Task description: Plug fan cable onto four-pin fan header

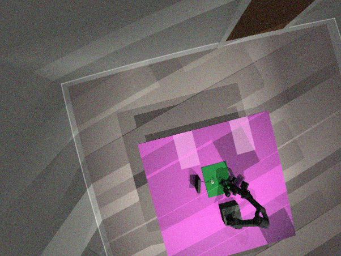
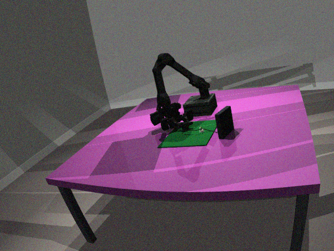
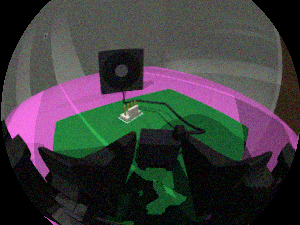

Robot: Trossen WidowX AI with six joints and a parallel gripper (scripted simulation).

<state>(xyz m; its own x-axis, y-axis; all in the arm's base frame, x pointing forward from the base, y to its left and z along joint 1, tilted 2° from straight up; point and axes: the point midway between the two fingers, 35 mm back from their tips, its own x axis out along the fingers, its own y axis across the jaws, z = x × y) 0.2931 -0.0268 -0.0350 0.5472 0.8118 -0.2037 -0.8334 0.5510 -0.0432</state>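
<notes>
My gripper tip is 1 cm to the left of the dark plug, 1 cm past it and 1 cm above it. Also, from my gripper tip: black fan 22 cm to the left, 3 cm ahead, 3 cm above; then green board 5 cm below, 4 cm to the left, 2 cm ahead; then fan header 9 cm to the left, 3 cm below, 1 cm ahead.
</notes>
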